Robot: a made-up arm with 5 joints.
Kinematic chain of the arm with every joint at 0, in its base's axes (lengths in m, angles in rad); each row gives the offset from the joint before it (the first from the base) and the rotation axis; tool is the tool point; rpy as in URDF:
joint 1: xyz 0 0 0.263 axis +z
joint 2: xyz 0 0 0 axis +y
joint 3: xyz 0.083 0 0.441 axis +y
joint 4: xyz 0.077 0 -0.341 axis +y
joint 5: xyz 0.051 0 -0.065 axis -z
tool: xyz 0 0 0 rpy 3.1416 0 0
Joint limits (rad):
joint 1: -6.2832..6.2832
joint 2: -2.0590..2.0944
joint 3: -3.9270..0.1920
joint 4: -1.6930..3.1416
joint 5: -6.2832..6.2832
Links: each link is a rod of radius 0.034 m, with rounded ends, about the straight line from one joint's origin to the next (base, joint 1, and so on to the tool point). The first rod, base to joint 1, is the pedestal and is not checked.
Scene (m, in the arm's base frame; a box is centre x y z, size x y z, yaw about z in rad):
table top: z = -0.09
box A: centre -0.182 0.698 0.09 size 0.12 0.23 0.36 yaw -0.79
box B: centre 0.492 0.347 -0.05 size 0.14 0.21 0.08 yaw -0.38
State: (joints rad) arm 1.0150 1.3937 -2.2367 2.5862 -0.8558
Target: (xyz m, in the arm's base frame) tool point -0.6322 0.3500 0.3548
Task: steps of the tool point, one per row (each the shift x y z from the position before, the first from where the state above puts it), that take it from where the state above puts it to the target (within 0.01 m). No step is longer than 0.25 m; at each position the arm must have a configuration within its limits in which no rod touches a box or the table.
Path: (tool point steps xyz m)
1: -0.0430 0.0611 0.1851
2: -0.0692 0.0113 0.1880
3: -0.0815 -0.0434 0.1776
4: -0.1659 0.0472 -0.0470
5: -0.1782 -0.0021 -0.0485
6: -0.1750 -0.0540 -0.0494
7: -0.1562 -0.1034 -0.0505
8: -0.1229 -0.1458 -0.0510

